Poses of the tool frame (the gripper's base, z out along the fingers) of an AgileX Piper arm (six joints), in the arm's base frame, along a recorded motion.
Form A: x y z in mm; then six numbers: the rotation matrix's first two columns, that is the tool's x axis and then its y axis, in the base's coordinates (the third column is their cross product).
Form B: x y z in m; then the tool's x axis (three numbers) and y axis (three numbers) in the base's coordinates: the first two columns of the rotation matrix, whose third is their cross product. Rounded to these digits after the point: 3 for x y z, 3 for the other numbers.
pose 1, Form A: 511, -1, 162, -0.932, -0.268, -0.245, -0.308, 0.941, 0.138
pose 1, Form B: 0.511, -0.001, 0.162, -0.932, -0.268, -0.245, -0.308, 0.941, 0.138
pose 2, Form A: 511, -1, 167, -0.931, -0.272, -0.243, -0.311, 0.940, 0.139
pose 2, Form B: 0.511, -0.001, 0.167, -0.931, -0.272, -0.243, -0.311, 0.940, 0.139
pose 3, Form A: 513, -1, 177, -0.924, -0.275, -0.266, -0.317, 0.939, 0.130
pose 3, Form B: 0.513, -0.001, 0.177, -0.924, -0.275, -0.266, -0.317, 0.939, 0.130
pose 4, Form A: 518, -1, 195, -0.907, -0.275, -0.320, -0.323, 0.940, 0.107
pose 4, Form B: 0.518, -0.001, 0.195, -0.907, -0.275, -0.320, -0.323, 0.940, 0.107
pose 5, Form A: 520, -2, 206, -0.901, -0.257, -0.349, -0.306, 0.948, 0.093
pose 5, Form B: 0.520, -0.002, 0.206, -0.901, -0.257, -0.349, -0.306, 0.948, 0.093
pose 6, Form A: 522, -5, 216, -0.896, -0.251, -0.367, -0.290, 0.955, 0.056
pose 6, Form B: 0.522, -0.005, 0.216, -0.896, -0.251, -0.367, -0.290, 0.955, 0.056
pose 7, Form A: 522, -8, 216, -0.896, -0.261, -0.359, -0.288, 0.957, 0.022
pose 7, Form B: 0.522, -0.008, 0.216, -0.896, -0.261, -0.359, -0.288, 0.957, 0.022
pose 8, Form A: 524, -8, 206, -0.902, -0.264, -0.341, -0.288, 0.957, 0.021
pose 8, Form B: 0.524, -0.008, 0.206, -0.902, -0.264, -0.341, -0.288, 0.957, 0.021
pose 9, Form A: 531, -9, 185, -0.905, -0.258, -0.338, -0.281, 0.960, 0.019
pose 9, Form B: 0.531, -0.009, 0.185, -0.905, -0.258, -0.338, -0.281, 0.960, 0.019
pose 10, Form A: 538, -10, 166, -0.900, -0.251, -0.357, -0.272, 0.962, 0.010
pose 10, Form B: 0.538, -0.010, 0.166, -0.900, -0.251, -0.357, -0.272, 0.962, 0.010
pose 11, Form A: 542, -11, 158, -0.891, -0.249, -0.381, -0.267, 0.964, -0.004
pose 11, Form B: 0.542, -0.011, 0.158, -0.891, -0.249, -0.381, -0.267, 0.964, -0.004
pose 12, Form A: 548, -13, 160, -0.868, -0.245, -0.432, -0.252, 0.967, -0.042
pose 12, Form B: 0.548, -0.013, 0.160, -0.868, -0.245, -0.432, -0.252, 0.967, -0.042
